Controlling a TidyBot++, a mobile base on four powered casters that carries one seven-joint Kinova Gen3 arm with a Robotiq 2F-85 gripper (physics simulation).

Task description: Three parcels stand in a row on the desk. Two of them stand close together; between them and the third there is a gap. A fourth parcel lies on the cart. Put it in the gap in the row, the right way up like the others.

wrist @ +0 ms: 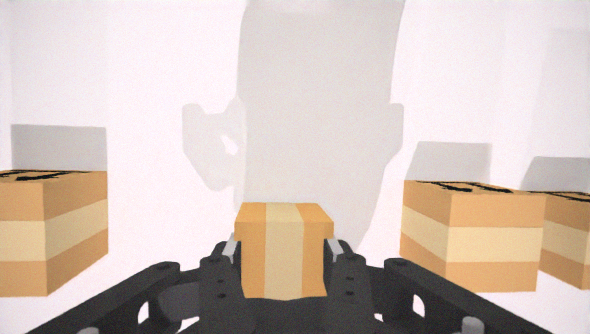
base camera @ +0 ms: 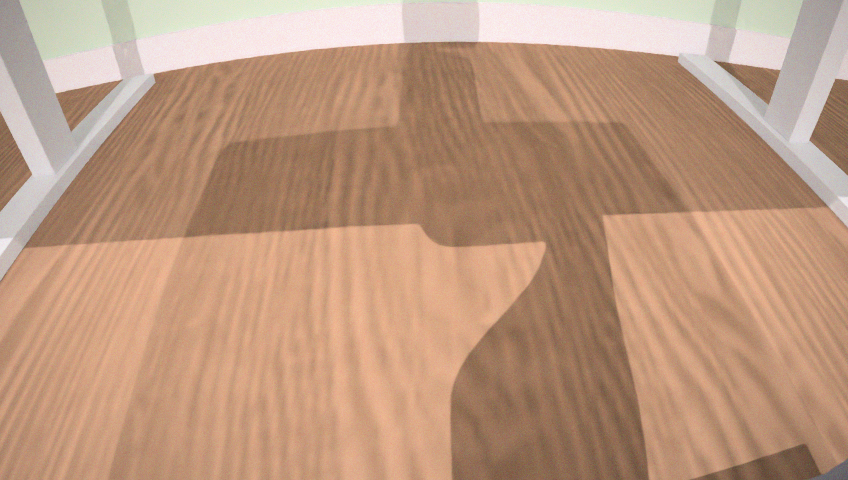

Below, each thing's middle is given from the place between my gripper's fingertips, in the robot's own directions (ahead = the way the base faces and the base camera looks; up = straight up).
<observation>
My gripper is now 1 cm past the orange parcel [wrist: 282, 243] and 1 cm above it.
</observation>
